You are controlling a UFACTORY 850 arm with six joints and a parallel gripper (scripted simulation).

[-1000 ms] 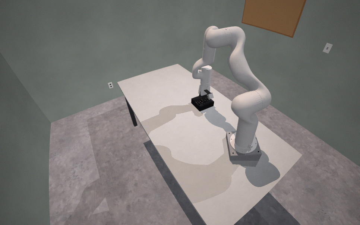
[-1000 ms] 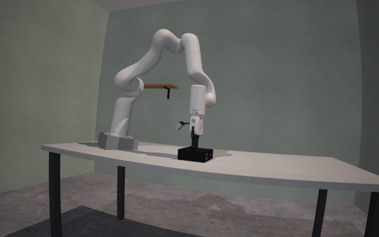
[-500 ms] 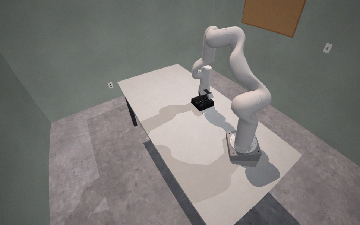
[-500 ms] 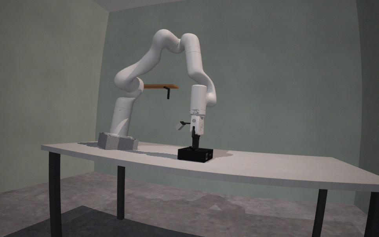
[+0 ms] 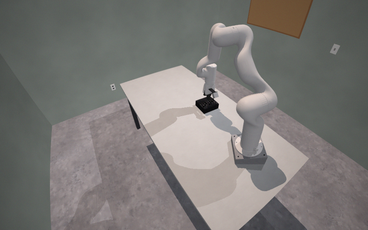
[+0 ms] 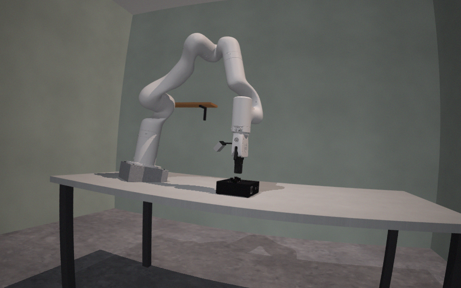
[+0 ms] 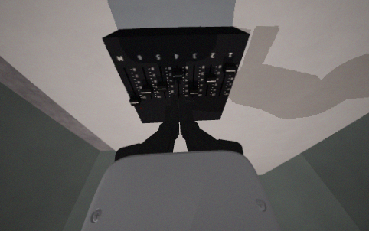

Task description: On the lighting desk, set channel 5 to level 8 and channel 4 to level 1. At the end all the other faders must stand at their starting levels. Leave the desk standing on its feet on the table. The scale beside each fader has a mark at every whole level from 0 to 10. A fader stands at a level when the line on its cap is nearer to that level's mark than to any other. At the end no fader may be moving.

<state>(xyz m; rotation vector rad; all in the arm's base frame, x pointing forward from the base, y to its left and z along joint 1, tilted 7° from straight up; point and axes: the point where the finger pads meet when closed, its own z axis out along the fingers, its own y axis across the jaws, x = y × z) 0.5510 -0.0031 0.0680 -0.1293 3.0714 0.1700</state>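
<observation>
Right now the channel 4 fader cap is 4 cm below my hand and 3 cm behind it. Also, from my hand: channel 1 fader cap (6 cm to the left, 4 cm below, 4 cm behind); then channel 5 fader cap (4 cm below, 2 cm to the right, 1 cm behind).
</observation>
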